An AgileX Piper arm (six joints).
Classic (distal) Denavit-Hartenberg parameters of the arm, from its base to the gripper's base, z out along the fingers. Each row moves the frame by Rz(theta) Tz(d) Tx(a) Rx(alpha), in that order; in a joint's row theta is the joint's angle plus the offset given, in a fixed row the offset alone. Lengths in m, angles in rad.
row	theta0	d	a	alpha
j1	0	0.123	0	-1.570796
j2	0.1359	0	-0.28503	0
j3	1.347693	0	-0.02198	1.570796
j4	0	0.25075	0	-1.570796
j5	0	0	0	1.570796
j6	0	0.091	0	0
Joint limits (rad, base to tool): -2.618..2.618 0..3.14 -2.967..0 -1.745..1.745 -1.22..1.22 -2.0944..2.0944
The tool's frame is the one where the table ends.
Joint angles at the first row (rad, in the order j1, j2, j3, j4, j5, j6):
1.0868, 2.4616, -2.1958, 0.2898, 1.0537, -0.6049
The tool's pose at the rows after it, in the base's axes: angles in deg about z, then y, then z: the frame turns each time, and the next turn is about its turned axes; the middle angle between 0 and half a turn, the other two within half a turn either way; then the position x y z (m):
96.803 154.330 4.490 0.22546 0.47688 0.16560
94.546 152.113 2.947 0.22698 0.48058 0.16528
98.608 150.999 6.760 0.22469 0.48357 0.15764
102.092 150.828 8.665 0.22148 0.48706 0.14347
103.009 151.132 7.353 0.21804 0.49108 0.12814
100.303 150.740 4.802 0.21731 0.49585 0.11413
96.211 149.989 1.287 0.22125 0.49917 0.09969
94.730 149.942 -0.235 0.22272 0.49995 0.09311
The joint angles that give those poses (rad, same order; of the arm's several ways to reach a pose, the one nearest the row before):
1.0868, 2.4616, -2.1959, 0.2898, 1.0341, -0.6281
1.0868, 2.4655, -2.1958, 0.3036, 0.9893, -0.6281
1.0868, 2.4826, -2.1958, 0.3530, 0.9810, -0.6558
1.0912, 2.5113, -2.1958, 0.3854, 0.9721, -0.6986
1.1004, 2.5413, -2.1958, 0.3910, 0.9502, -0.7400
1.1085, 2.5698, -2.1958, 0.3832, 0.8993, -0.7400
1.1085, 2.6005, -2.1979, 0.3719, 0.8383, -0.7400
1.1085, 2.6135, -2.1979, 0.3641, 0.8167, -0.7424

